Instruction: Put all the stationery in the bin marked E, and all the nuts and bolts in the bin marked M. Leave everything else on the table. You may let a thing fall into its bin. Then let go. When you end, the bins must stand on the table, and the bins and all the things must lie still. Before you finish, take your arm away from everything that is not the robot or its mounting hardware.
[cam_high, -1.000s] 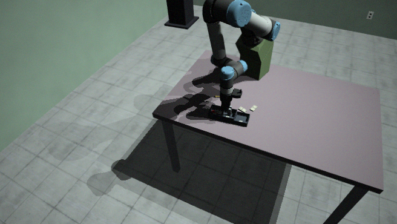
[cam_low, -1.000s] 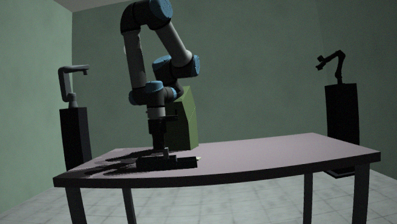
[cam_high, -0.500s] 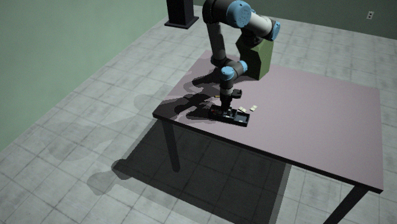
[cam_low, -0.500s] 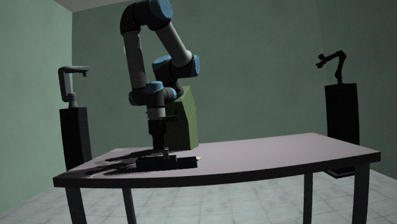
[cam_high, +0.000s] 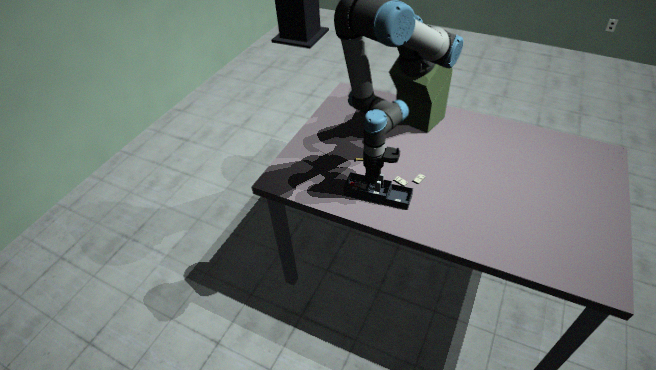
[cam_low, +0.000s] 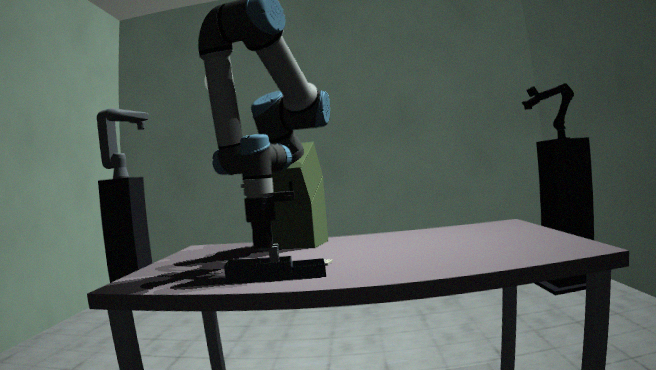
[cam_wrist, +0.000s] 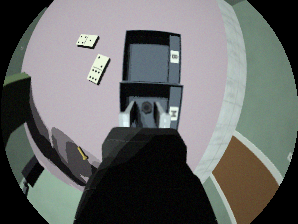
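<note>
Now: hand 150 mm past the yellow thing, 140 mm to the left of it and 30 mm above it. The rest, counted from my hand: red item 80 mm to the right, 20 mm below; then small grey object 10 mm ahead, 80 mm to the right, 10 mm below.
</note>
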